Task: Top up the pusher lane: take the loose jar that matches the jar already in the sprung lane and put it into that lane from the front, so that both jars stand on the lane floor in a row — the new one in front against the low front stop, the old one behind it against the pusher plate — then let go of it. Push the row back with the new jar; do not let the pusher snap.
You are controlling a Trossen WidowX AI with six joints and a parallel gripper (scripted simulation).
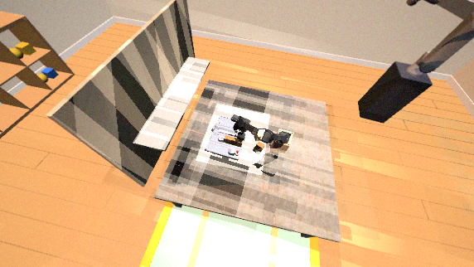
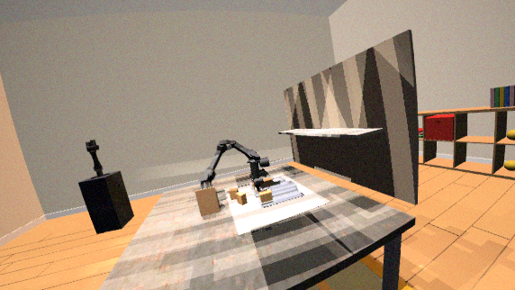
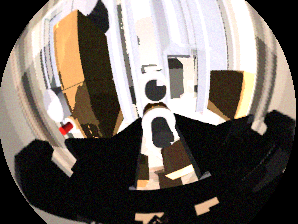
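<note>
Right now my gripper tip is 15 cm short of the lane unit, 2 cm to the left of it and 3 cm above it. Round my gripper tip: shelf 51 cm ahead, 2 cm to the left, 32 cm above.
</note>
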